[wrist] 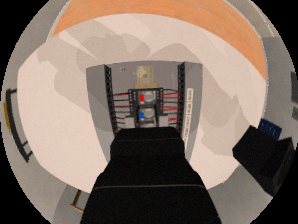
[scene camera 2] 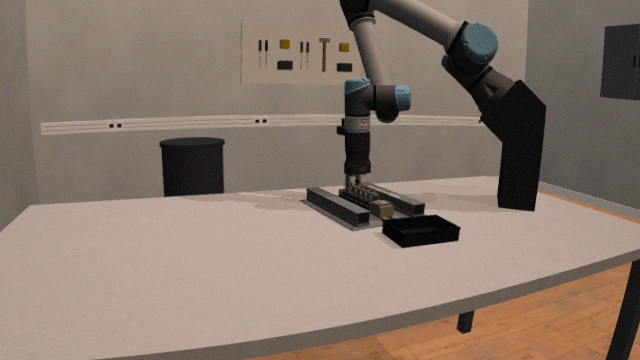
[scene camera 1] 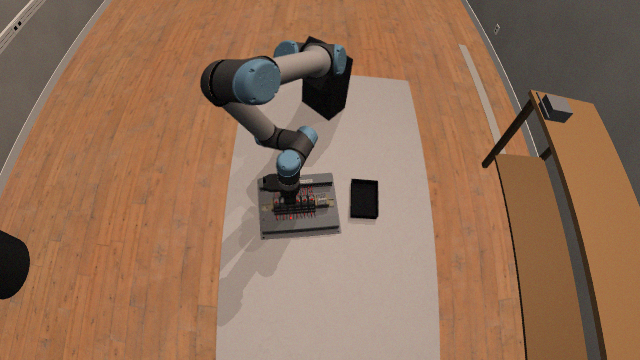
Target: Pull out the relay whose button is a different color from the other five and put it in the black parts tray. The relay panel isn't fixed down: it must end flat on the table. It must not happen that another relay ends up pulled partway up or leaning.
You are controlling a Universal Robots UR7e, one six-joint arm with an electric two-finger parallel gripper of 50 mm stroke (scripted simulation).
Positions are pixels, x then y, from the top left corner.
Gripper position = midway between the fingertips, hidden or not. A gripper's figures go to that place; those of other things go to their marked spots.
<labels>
My gripper [scene camera 2: 353,191]: 1.31 m from the lens. A black parts tray [scene camera 2: 423,230] is 1.11 m from the lens.
</labels>
